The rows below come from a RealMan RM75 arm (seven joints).
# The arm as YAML. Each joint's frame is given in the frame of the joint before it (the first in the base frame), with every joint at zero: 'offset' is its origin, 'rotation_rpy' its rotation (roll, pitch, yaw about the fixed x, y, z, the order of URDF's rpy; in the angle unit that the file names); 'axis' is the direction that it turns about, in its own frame. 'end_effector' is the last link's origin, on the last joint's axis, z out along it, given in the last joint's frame.
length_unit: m
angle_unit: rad
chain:
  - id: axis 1
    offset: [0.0, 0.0, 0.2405]
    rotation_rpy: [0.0, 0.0, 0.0]
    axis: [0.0, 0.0, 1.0]
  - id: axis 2
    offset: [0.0, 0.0, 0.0]
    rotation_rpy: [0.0, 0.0, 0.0]
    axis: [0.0, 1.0, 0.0]
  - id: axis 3
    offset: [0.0, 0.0, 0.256]
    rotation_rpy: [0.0, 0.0, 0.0]
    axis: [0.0, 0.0, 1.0]
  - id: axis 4
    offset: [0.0, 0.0, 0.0]
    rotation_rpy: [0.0, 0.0, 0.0]
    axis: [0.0, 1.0, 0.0]
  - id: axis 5
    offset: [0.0, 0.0, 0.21]
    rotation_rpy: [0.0, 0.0, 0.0]
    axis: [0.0, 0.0, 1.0]
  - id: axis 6
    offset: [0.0, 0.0, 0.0]
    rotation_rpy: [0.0, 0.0, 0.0]
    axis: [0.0, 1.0, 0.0]
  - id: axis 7
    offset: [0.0, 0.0, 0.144]
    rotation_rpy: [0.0, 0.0, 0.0]
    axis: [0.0, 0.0, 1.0]
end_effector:
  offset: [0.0, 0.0, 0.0]
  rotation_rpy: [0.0, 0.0, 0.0]
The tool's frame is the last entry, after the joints.
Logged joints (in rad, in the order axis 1, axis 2, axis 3, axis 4, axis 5, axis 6, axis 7), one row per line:
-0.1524 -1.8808 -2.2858 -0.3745 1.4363 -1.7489 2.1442
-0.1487 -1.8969 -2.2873 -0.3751 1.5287 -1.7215 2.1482
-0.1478 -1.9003 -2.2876 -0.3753 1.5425 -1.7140 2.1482
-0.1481 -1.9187 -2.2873 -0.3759 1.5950 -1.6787 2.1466
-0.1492 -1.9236 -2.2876 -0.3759 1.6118 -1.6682 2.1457
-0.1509 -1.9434 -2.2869 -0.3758 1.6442 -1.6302 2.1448
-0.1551 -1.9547 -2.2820 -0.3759 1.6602 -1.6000 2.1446
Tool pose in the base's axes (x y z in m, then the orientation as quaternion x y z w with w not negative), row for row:
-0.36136 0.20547 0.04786 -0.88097 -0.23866 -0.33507 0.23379
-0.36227 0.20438 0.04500 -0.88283 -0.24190 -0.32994 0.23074
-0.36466 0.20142 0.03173 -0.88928 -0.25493 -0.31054 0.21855
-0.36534 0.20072 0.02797 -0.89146 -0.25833 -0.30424 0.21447
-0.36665 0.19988 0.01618 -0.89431 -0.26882 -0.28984 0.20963
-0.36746 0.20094 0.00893 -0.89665 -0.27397 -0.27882 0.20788
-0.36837 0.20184 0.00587 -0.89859 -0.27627 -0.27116 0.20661
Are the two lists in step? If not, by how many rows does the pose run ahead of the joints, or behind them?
The pose runs 1 row ahead of the joints: the pose in row i belongs to the joints in row i + 1.
